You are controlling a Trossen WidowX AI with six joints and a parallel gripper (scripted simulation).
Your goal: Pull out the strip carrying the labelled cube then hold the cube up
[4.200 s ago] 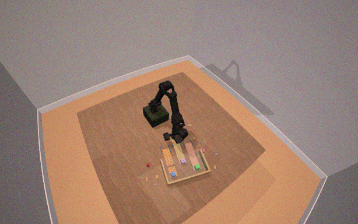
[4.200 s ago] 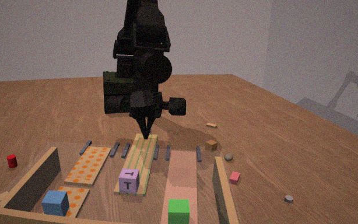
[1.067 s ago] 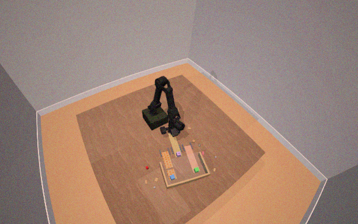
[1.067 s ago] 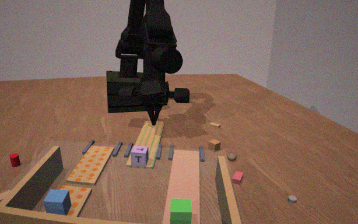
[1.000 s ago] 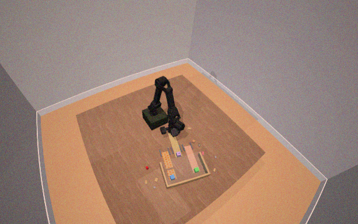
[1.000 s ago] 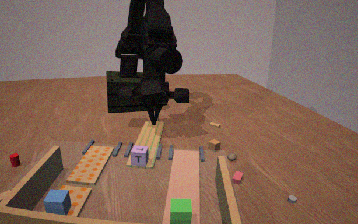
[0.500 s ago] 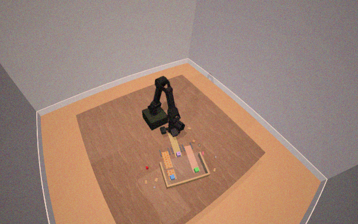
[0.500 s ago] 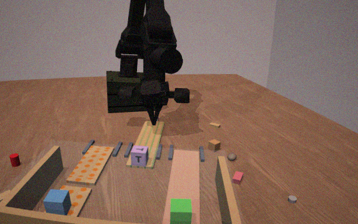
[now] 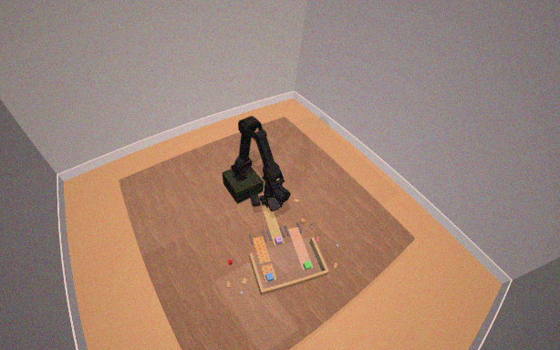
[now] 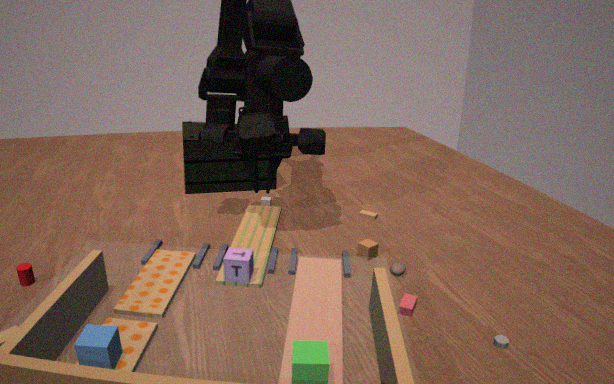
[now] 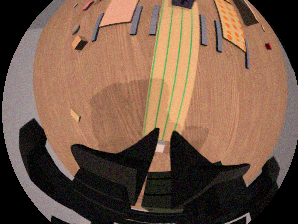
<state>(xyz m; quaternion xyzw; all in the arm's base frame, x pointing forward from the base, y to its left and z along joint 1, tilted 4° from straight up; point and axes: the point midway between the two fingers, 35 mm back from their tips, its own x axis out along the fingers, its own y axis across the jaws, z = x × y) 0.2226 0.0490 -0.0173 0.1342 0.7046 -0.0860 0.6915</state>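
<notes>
The strip is 80 mm ahead of my gripper tip, 40 mm below it and 30 mm to the right of it. The rest, counted from my gripper tip: cube (180 mm ahead, 60 mm to the right, 20 mm below).
</notes>
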